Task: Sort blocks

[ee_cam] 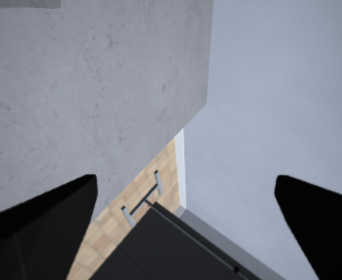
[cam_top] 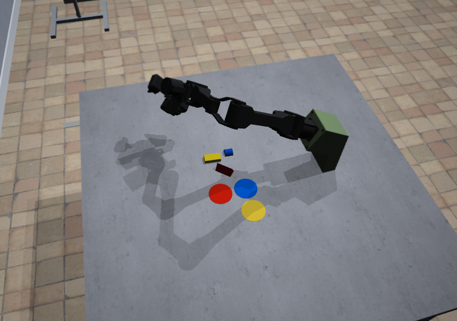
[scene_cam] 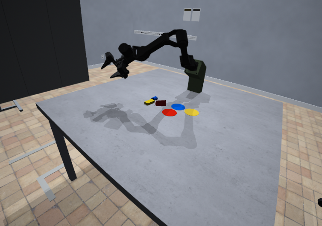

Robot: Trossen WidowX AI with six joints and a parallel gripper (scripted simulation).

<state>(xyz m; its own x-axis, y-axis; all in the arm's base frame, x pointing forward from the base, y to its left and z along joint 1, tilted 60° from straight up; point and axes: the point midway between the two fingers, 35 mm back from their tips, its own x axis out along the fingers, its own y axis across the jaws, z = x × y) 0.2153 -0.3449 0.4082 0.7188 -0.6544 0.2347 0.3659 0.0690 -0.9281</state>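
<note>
Now: the dark red block 120 mm behind my hand, 290 mm to the left of it and 200 mm below it. Also, from my hand: blue block (180 mm behind, 220 mm to the left, 210 mm below); then yellow block (110 mm behind, 220 mm to the left, 200 mm below); then red circle (60 mm behind, 380 mm to the left, 210 mm below).
</note>
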